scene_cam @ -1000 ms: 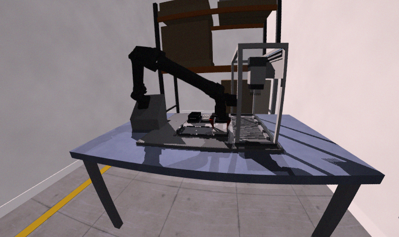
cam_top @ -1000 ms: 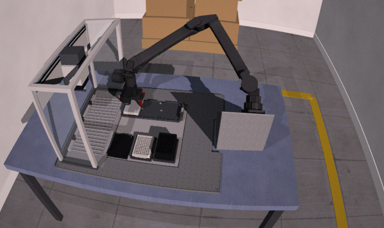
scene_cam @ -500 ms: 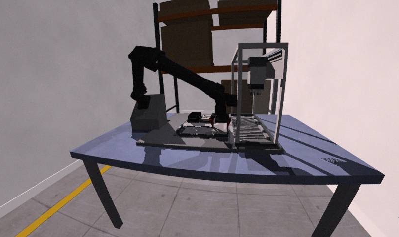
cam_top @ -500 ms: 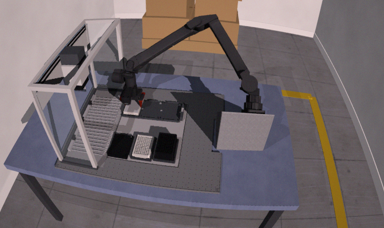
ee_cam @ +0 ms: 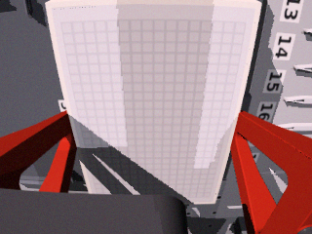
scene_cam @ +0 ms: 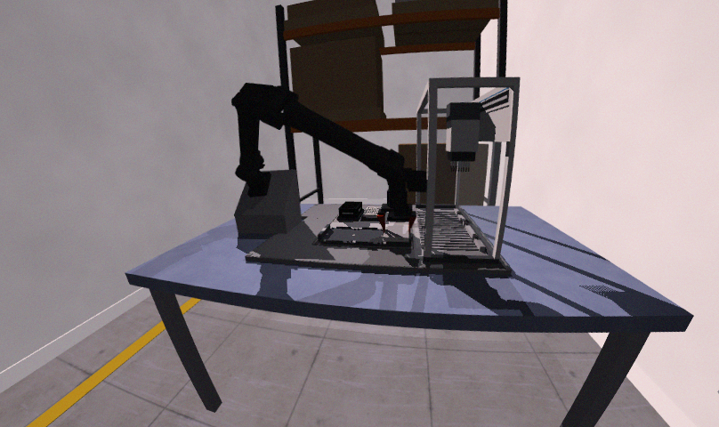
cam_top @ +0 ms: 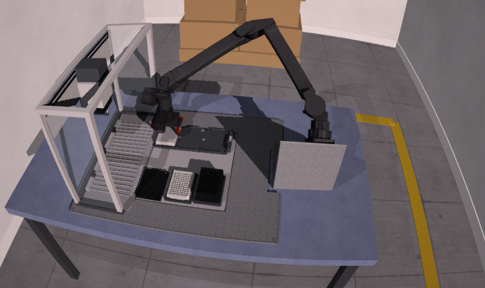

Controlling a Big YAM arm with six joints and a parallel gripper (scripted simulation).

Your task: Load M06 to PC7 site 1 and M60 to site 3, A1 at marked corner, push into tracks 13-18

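Right now the white 96-well plate M06 is 80 mm behind my hand, 270 mm to the left of it and 10 mm below it. Also, from my hand: dark plate carrier PC7 (100 mm behind, 10 mm to the left, 10 mm below); then plate nest S2 (80 mm behind, 270 mm to the left, 20 mm below); then black nest S3 (30 mm ahead, 270 mm to the left, 20 mm below).
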